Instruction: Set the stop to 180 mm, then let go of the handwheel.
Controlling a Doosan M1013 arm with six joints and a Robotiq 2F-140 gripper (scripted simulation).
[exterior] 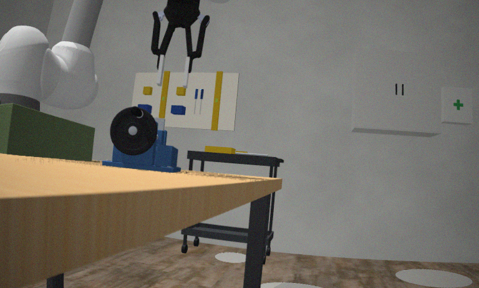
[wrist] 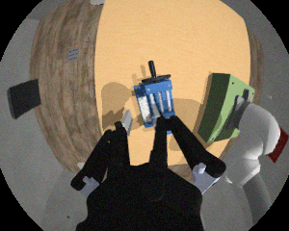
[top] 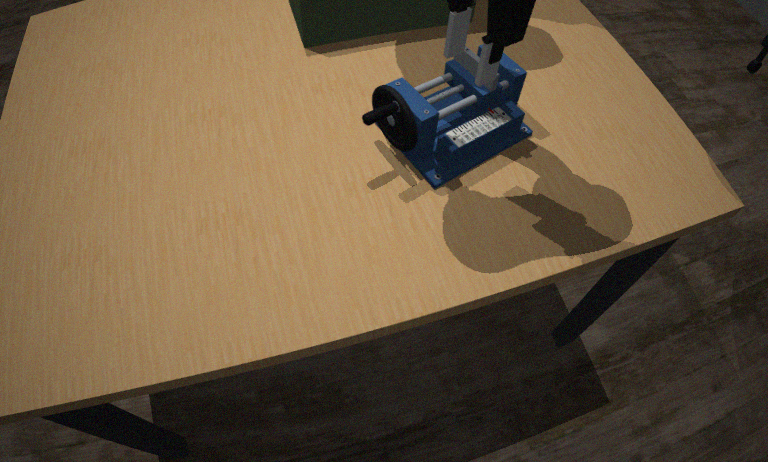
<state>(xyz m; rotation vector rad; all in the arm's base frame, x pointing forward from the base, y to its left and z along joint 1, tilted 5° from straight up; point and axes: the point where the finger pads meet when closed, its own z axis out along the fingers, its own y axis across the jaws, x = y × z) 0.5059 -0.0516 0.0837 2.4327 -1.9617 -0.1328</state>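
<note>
Right now my hand is 40 mm past the handwheel, 90 mm to the left of it and 120 mm above it. From my hand the other things lie so: stop plate (60 mm behind, 70 mm to the left, 130 mm below).
</note>
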